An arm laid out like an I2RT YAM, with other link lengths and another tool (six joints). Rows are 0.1 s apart.
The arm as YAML. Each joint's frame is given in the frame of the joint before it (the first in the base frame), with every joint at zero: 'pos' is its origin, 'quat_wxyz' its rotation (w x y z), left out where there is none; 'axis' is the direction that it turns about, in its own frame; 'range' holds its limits. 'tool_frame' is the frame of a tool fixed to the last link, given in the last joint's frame.
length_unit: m
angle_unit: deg
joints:
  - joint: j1
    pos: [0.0, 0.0, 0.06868]
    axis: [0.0, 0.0, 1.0]
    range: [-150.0, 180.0]
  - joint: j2
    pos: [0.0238, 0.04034, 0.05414]
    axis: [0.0, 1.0, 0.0]
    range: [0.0, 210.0]
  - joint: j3
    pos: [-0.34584, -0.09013, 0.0]
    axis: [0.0, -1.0, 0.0]
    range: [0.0, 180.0]
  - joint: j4
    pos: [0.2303, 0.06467, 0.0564]
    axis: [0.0, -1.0, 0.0]
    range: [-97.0, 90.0]
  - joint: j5
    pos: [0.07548, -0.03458, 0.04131]
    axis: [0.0, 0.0, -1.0]
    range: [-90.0, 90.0]
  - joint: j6
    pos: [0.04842, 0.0, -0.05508]
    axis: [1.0, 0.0, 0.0]
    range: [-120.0, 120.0]
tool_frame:
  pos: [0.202, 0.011, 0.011]
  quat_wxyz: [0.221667, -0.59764, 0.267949, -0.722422]
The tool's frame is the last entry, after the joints.
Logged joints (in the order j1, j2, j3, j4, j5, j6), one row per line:
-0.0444 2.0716 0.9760 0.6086 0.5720 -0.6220
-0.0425 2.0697 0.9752 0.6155 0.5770 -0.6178
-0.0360 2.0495 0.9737 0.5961 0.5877 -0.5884
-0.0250 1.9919 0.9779 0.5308 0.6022 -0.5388
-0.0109 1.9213 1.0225 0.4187 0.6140 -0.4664
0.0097 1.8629 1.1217 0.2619 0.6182 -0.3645
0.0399 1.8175 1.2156 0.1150 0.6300 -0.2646
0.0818 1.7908 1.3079 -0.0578 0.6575 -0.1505
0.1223 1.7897 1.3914 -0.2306 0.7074 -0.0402
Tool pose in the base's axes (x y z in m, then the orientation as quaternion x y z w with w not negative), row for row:
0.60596 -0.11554 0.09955 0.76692 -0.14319 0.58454 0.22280
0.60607 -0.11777 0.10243 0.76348 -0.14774 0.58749 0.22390
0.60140 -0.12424 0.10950 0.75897 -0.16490 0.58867 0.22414
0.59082 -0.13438 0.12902 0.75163 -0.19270 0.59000 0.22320
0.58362 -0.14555 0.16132 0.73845 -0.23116 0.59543 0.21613
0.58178 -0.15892 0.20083 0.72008 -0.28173 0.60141 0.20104
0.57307 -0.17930 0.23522 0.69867 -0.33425 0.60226 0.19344
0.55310 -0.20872 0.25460 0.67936 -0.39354 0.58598 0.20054
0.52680 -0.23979 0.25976 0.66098 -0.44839 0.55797 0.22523
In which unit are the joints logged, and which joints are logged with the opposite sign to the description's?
The joints are logged in radians. Opposite sign: j1.
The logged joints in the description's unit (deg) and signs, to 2 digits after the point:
2.54 118.69 55.92 34.87 32.77 -35.64
2.44 118.59 55.87 35.27 33.06 -35.40
2.06 117.43 55.79 34.15 33.67 -33.71
1.43 114.13 56.03 30.41 34.50 -30.87
0.62 110.08 58.58 23.99 35.18 -26.72
-0.56 106.74 64.27 15.01 35.42 -20.88
-2.29 104.14 69.65 6.59 36.10 -15.16
-4.69 102.61 74.94 -3.31 37.67 -8.62
-7.01 102.54 79.72 -13.21 40.53 -2.30

